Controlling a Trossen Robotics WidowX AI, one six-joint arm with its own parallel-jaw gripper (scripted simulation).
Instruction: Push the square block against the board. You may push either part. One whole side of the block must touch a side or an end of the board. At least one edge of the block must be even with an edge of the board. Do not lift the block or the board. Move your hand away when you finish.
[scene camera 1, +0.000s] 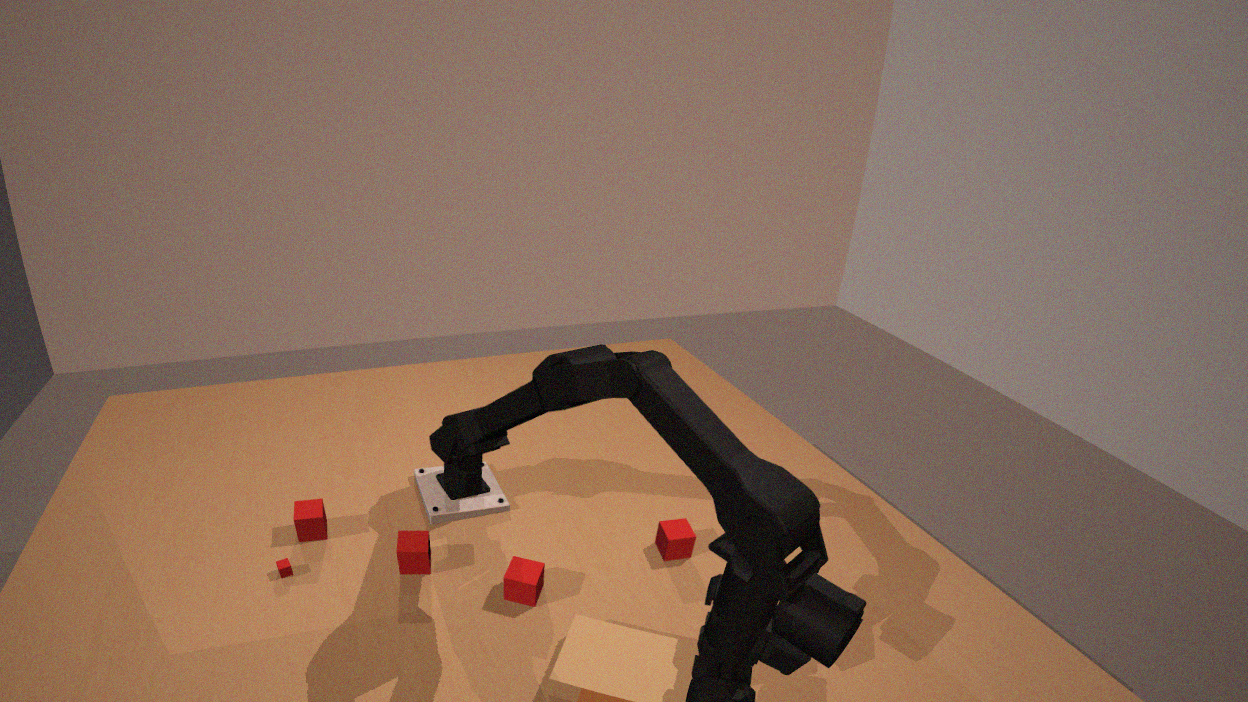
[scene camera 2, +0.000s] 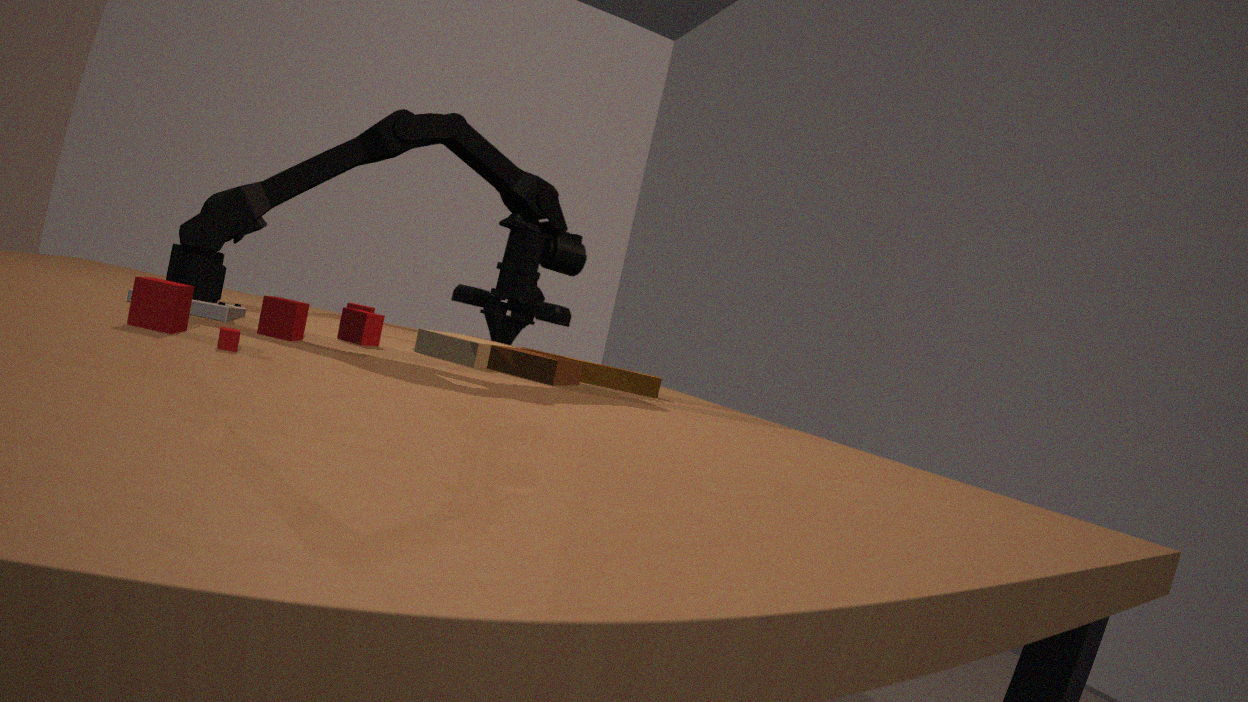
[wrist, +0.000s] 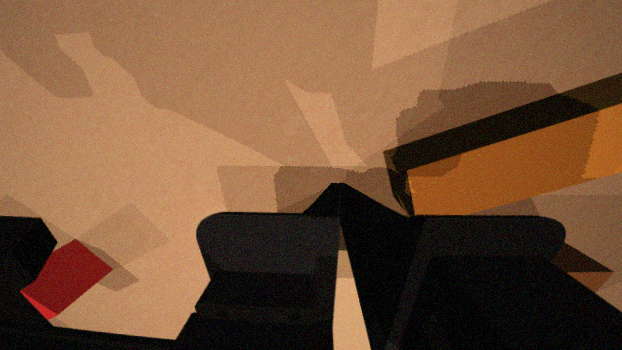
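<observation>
I can see an orange board in scene camera 2 and in the wrist view, while in scene camera 1 the board is out of frame. On the orange board, (wrist: 560, 141) and (scene camera 2: 558, 355) are the same spot.
</observation>
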